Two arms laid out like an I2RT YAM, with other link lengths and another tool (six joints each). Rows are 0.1 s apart.
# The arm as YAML. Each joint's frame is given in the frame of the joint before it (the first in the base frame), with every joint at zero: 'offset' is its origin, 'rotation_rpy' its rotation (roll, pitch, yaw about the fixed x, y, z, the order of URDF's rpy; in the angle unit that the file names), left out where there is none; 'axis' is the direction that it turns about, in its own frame. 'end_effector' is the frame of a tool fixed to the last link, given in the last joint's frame.
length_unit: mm
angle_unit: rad
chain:
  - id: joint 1
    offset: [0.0, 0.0, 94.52]
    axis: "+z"
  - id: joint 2
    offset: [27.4, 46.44, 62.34]
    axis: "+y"
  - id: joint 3
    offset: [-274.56, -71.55, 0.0]
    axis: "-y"
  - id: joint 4
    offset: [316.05, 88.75, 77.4]
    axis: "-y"
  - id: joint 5
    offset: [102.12, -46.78, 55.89]
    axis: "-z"
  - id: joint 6
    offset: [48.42, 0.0, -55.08]
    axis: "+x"
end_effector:
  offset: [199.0, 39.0, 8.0]
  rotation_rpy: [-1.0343, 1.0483, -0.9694]
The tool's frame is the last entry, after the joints.
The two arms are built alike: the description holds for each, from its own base.
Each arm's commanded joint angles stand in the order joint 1, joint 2, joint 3, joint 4, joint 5, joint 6.
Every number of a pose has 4 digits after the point. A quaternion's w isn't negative.
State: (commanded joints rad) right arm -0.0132 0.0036 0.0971 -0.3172 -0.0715 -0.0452; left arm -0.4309 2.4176 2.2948 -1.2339 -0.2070 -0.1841
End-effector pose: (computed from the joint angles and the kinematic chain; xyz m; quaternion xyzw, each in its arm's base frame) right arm 0.4003 0.0685 0.1945 -0.2217 0.6591 -0.0971 0.7121; left arm 0.6162 -0.1659 0.0487 -0.1019 0.9526 0.0501 0.2824
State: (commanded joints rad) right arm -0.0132 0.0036 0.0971 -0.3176 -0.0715 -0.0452; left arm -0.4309 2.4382 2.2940 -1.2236 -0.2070 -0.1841
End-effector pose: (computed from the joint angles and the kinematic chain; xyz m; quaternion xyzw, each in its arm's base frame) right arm 0.4002 0.0685 0.1944 -0.2217 0.6592 -0.0970 0.7120; left arm 0.6169 -0.1662 0.0368 -0.1010 0.9539 0.0528 0.2778
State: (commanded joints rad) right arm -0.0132 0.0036 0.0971 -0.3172 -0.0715 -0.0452; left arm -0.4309 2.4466 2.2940 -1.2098 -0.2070 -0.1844
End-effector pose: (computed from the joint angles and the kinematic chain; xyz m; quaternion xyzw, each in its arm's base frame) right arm 0.4003 0.0685 0.1945 -0.2217 0.6591 -0.0971 0.7121; left arm 0.6201 -0.1677 0.0327 -0.1016 0.9532 0.0515 0.2800
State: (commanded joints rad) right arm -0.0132 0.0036 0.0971 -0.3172 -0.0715 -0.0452; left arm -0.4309 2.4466 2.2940 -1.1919 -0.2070 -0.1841
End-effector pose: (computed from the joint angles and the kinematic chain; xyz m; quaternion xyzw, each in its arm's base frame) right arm 0.4003 0.0685 0.1945 -0.2217 0.6591 -0.0971 0.7121; left arm 0.6254 -0.1701 0.0340 -0.1029 0.9511 0.0471 0.2874
